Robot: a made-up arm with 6 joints. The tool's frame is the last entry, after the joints. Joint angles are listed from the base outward.
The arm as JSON. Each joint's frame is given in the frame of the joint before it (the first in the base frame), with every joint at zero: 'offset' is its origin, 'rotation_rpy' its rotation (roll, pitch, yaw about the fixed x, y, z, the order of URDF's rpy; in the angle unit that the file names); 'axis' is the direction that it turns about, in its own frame. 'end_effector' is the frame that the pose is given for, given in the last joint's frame.
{
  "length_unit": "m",
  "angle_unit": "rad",
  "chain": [
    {
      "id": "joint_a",
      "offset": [
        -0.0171,
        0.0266,
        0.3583
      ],
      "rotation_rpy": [
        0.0,
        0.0,
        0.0
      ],
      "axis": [
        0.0,
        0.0,
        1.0
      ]
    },
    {
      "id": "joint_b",
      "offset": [
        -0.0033,
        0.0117,
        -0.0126
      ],
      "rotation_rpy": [
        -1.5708,
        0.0,
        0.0
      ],
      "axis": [
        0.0,
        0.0,
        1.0
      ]
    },
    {
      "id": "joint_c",
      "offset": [
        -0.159,
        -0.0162,
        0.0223
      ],
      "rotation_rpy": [
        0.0,
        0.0,
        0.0
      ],
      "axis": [
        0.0,
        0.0,
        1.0
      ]
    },
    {
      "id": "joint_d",
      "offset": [
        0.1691,
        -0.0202,
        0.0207
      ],
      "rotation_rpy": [
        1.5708,
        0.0,
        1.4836
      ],
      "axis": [
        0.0,
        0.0,
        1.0
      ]
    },
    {
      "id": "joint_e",
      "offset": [
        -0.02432,
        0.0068,
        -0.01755
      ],
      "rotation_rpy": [
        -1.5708,
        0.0,
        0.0
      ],
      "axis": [
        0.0,
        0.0,
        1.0
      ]
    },
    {
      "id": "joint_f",
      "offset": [
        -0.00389,
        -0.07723,
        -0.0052
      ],
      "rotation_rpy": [
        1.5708,
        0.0,
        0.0
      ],
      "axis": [
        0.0,
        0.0,
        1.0
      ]
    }
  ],
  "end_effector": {
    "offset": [
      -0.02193,
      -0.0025,
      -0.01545
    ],
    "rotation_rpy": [
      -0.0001,
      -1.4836,
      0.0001
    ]
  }
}
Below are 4 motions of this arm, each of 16 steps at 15 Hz.
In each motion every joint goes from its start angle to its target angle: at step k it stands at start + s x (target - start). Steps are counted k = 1, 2, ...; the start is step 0. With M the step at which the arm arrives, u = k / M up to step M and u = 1 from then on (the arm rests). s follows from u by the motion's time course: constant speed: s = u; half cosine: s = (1 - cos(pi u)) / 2; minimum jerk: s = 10 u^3 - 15 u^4 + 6 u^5.
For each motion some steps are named. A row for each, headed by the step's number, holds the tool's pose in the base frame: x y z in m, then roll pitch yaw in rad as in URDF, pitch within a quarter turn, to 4 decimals.
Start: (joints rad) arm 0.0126 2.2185 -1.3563 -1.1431 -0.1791 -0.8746
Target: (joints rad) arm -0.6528 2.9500 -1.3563 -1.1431 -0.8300 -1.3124
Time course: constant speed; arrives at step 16
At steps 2, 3, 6, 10, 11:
2: 0.2509 0.1233 0.3030 -1.9143 0.7040 0.1391
3: 0.2522 0.1142 0.2923 -1.8950 0.7230 0.1519
6: 0.2515 0.0874 0.2612 -1.8167 0.7658 0.1991
10: 0.2413 0.0555 0.2234 -1.6789 0.7835 0.2690
11: 0.2373 0.0485 0.2147 -1.6418 0.7805 0.2844

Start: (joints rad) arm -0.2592 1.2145 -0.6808 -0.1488 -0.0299 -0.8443
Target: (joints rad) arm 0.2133 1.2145 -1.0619 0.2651 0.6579 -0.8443
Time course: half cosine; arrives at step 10
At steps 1, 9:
1: 0.1674 0.0595 0.4533 -1.0174 0.4714 -0.3270
9: 0.1366 0.1291 0.4974 -0.5514 0.7657 0.3395

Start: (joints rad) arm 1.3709 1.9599 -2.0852 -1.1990 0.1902 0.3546
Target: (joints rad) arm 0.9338 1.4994 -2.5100 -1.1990 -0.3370 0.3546
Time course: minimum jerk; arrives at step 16
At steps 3, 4, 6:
3: -0.0418 0.3114 0.5692 -0.7993 -0.1326 1.1299
4: -0.0387 0.3042 0.5813 -0.7943 -0.1918 1.1310
6: -0.0324 0.2782 0.6165 -0.7969 -0.3792 1.1353

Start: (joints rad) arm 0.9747 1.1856 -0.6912 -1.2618 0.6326 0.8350
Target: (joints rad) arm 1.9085 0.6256 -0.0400 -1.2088 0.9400 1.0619
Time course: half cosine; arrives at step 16
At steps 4, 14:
4: 0.0024 0.1738 0.4278 -0.7792 0.5826 0.2846
14: -0.0661 0.0776 0.3743 -0.7904 0.6245 0.7124

